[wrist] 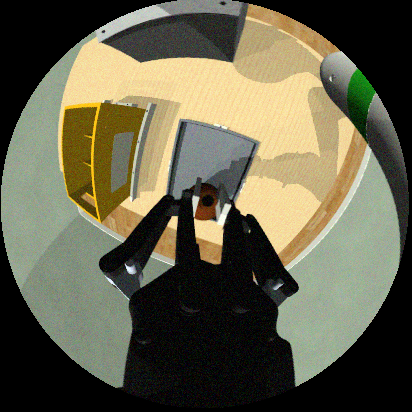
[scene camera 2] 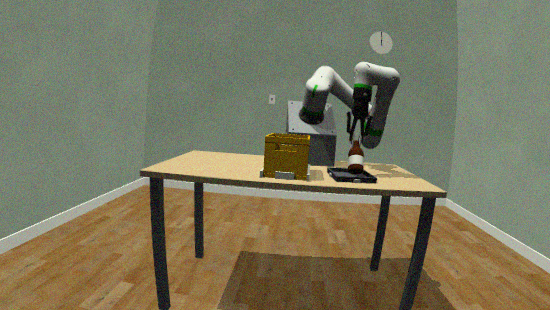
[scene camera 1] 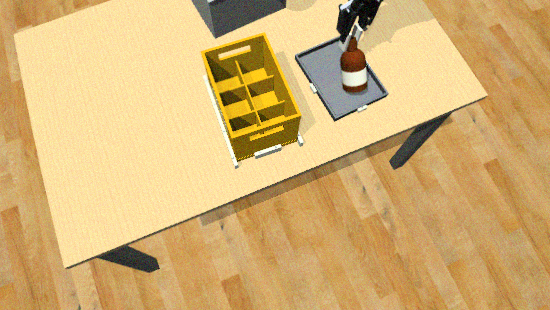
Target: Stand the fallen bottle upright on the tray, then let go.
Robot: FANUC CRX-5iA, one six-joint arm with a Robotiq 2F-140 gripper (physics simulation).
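Where they show: gripper, between the fingertips: (wrist: pixel 207 188) (scene camera 1: pixel 347 46); arm's base, origin of its link: (scene camera 2: pixel 311 115).
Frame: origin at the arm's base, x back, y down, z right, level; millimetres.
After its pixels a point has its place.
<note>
The brown bottle (scene camera 1: pixel 353 61) @(z -295, x -382, y 134 mm) (scene camera 2: pixel 356 161) @(z -313, x -421, y 187 mm) (wrist: pixel 204 214) @(z -313, x -360, y 128 mm) with a white label stands upright, neck up, within the outline of the dark grey tray (scene camera 1: pixel 325 82) @(z -237, x -361, y 270 mm) (scene camera 2: pixel 337 175) @(z -221, x -334, y 274 mm) (wrist: pixel 210 145) @(z -254, x -278, y 270 mm). Its base is at or very near the tray's floor, right of the tray's middle in the scene camera 1 view; whether it touches cannot be told. My gripper (scene camera 1: pixel 352 40) @(z -293, x -323, y 143 mm) (scene camera 2: pixel 356 140) @(z -293, x -323, y 143 mm) (wrist: pixel 207 188) @(z -293, x -323, y 143 mm) points down and is shut on the bottle's neck, with one pale pad on each side. The wrist view looks down on the bottle's mouth; its base is hidden there.
A yellow crate (scene camera 1: pixel 250 147) @(z 23, x -572, y 202 mm) (scene camera 2: pixel 286 162) @(z -27, x -561, y 205 mm) (wrist: pixel 105 160) @(z -82, x -391, y 137 mm) with compartments stands left of the tray, with pale rails around its foot. A grey pedestal (scene camera 1: pixel 245 20) @(z -17, x -105, y 249 mm) (scene camera 2: pixel 322 149) @(z -92, x -75, y 182 mm) (wrist: pixel 190 40) @(z -79, x -81, y 193 mm) stands at the back. A low rim runs around the tray.
</note>
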